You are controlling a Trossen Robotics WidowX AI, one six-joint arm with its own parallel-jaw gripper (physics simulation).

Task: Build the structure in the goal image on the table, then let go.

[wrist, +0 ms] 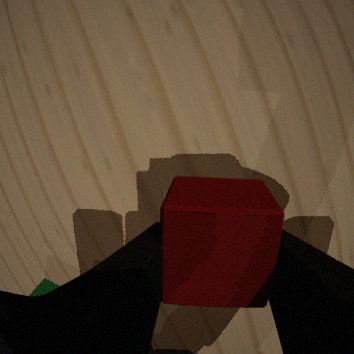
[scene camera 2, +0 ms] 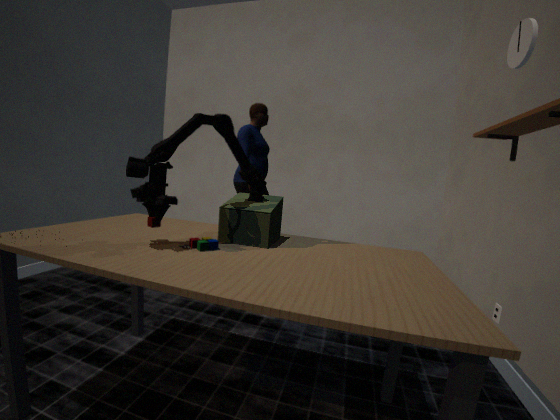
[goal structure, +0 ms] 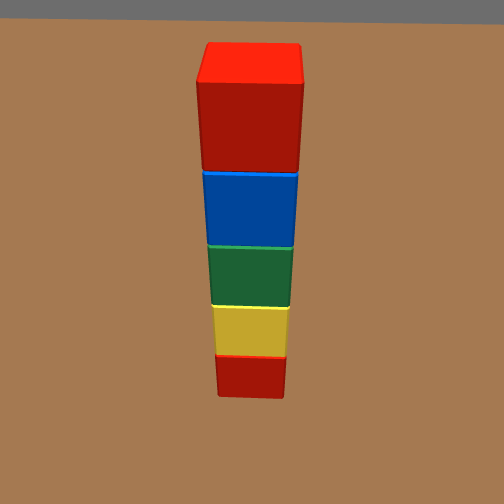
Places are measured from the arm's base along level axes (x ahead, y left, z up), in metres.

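Pixels of known places: gripper, fingertip midpoint: (wrist: 214, 234) (scene camera 2: 154, 223); arm's base, link origin: (scene camera 2: 256, 198).
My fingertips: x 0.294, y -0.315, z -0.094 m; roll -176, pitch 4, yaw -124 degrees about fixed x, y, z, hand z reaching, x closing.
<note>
For each thing: its top centre in the pictures, then the offset to it from my fingertips. Level surfaces: height alone.
- red cube, top centre: (wrist: 217, 264) (scene camera 2: 154, 217) 0.002 m right, 0.002 m ahead, 0.024 m up
- table, surface height: 0.085 m down
- red block, top centre: (scene camera 2: 195, 238) 0.134 m left, 0.049 m back, 0.052 m down
- green block, top centre: (scene camera 2: 203, 241) 0.171 m left, 0.028 m back, 0.052 m down
- blue block, top centre: (scene camera 2: 213, 240) 0.200 m left, 0.054 m back, 0.052 m down
- yellow block, top centre: (scene camera 2: 207, 237) 0.169 m left, 0.082 m back, 0.052 m down
My gripper (scene camera 2: 154, 222) (wrist: 214, 234) is shut on a red cube (scene camera 2: 151, 221) (wrist: 220, 252) and holds it above the table (scene camera 2: 310, 280) (wrist: 100, 100), to the left of the other blocks in the scene view. On the table stands a close group of blocks: a red block (scene camera 2: 193, 242), a green block (scene camera 2: 204, 245), a blue block (scene camera 2: 213, 244) and a yellow block (scene camera 2: 206, 239) that is mostly hidden behind them. A corner of a green block (wrist: 45, 287) shows at the lower left of the wrist view, partly hidden by a finger.
The arm stands on a camouflage-patterned box (scene camera 2: 250, 225) just behind and to the right of the block group. A person in a blue top (scene camera 2: 256, 150) stands behind the table. A wall shelf (scene camera 2: 520, 122) is at the far right. Arm shadows fall on the table.
</note>
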